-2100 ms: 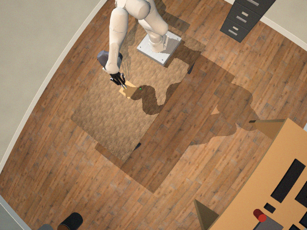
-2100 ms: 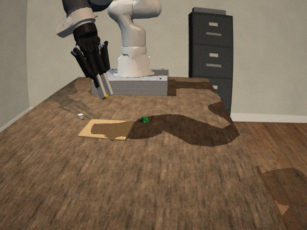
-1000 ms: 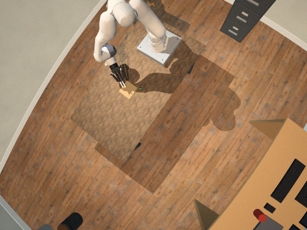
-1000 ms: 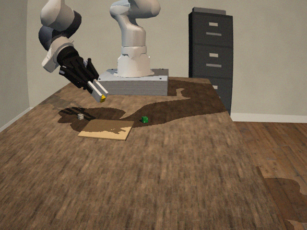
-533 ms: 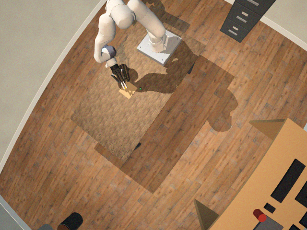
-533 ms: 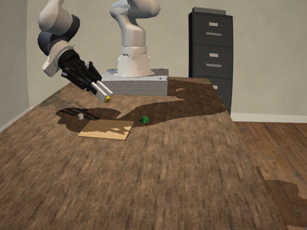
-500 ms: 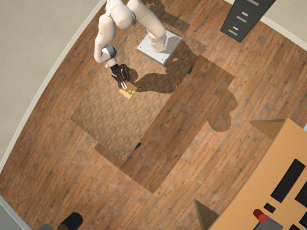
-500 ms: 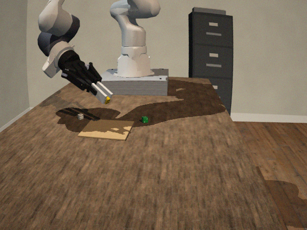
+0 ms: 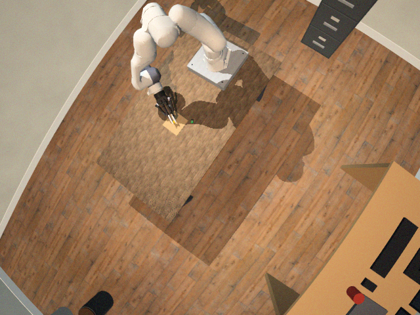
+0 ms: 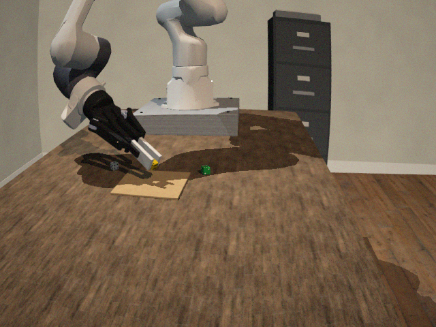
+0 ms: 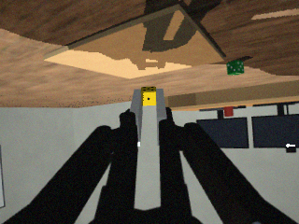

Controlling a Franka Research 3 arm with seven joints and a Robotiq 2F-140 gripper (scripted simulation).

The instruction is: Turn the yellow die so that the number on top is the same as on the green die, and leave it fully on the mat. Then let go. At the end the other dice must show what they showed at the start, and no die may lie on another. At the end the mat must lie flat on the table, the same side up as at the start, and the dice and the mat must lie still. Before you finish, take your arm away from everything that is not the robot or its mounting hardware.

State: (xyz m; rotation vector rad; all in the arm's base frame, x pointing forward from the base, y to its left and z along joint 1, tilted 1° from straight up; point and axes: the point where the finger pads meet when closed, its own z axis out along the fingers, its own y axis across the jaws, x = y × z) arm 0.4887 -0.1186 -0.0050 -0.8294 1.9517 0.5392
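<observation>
Right now my hand is 60 mm above the tan mat, 10 mm to the right of it and 10 mm short of it. Round my hand: white die (90 mm behind, 80 mm to the right, 50 mm below); then yellow die (20 mm to the left, 20 mm below, 10 mm ahead); then green die (130 mm to the left, 50 mm below, 40 mm behind).
</observation>
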